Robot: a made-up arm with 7 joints. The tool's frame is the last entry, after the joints.
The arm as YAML. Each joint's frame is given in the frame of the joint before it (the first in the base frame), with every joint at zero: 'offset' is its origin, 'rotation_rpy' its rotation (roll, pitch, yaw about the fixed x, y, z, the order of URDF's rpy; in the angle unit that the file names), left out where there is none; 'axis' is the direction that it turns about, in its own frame. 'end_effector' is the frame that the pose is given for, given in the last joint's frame.
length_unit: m
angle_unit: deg
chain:
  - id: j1
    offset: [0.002, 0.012, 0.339]
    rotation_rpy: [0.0, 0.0, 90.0]
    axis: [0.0, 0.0, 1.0]
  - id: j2
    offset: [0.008, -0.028, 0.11]
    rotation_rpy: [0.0, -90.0, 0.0]
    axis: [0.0, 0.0, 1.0]
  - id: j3
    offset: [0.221, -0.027, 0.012]
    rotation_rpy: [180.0, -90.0, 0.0]
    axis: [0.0, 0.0, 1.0]
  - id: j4
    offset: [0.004, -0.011, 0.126]
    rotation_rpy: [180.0, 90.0, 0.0]
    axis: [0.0, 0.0, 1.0]
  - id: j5
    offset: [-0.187, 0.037, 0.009]
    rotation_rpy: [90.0, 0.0, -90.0]
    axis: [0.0, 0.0, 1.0]
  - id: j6
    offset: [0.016, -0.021, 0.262]
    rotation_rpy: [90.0, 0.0, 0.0]
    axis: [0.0, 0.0, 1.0]
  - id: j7
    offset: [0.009, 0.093, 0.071]
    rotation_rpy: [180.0, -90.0, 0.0]
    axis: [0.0, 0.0, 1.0]
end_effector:
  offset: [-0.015, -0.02, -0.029]
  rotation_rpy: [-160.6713, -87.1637, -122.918]
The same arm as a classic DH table. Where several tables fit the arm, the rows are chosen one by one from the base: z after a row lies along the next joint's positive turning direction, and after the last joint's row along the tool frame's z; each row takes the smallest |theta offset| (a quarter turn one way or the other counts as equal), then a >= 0, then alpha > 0; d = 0 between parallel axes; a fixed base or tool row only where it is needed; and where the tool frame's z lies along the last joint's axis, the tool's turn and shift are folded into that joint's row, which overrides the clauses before.
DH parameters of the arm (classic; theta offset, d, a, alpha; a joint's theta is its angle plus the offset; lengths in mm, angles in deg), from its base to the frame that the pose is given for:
base (fixed): 80.54 0.0 12.2 0.00
j1: -80.54 449.0 28.0 90.00
j2: 0.00 4.0 27.0 -90.00
j3: 0.00 347.0 -11.0 -90.00
j4: 0.00 5.0 -37.0 90.00
j5: 0.00 449.0 16.0 90.00
j6: 90.00 92.0 93.0 90.00
j7: 76.43 -18.9 -9.9 92.68
tool (fixed): 90.94 23.0 0.0 0.00

